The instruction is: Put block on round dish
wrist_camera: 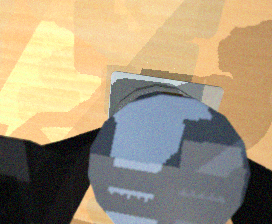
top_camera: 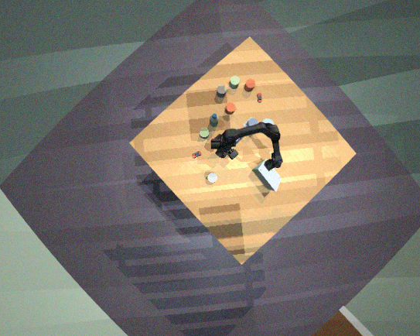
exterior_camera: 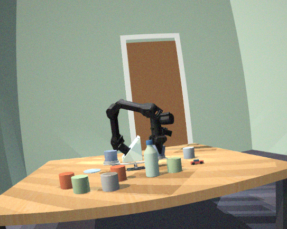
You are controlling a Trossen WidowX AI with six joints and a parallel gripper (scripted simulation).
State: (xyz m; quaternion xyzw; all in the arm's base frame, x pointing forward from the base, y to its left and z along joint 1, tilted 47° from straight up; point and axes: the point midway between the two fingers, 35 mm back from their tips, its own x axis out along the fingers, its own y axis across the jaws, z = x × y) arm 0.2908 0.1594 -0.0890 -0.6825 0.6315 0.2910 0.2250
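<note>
My gripper tip is 20 mm short of the small balance, 140 mm to the left of it and 50 mm above it. The rest, counted from my gripper tip: pale round dish 50 mm behind, 390 mm to the right, 70 mm below; then bottle 210 mm ahead, 60 mm to the right, 40 mm above; then cup 20 mm to the left, 10 mm above.
</note>
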